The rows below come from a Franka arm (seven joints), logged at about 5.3 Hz.
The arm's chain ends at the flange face. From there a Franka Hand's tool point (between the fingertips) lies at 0.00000 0.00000 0.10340 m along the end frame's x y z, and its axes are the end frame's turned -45 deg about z.
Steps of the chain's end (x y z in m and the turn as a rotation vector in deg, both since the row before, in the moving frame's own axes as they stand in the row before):
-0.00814 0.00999 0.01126 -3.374 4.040 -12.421
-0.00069 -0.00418 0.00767 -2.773 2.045 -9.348
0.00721 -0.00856 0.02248 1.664 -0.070 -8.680
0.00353 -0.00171 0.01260 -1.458 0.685 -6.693
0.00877 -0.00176 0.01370 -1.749 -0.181 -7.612
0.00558 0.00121 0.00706 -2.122 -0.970 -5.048
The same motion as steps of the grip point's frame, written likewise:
-0.01096 0.01059 0.01083 -5.242 0.471 -12.421
0.00204 0.00275 0.00748 -3.407 -0.515 -9.348
0.01301 -0.00331 0.02244 1.226 1.127 -8.680
0.00288 0.00407 0.01256 -1.515 -0.547 -6.693
0.00512 0.00711 0.01365 -1.109 -1.365 -7.612
-0.00078 0.00644 0.00697 -0.815 -2.186 -5.048

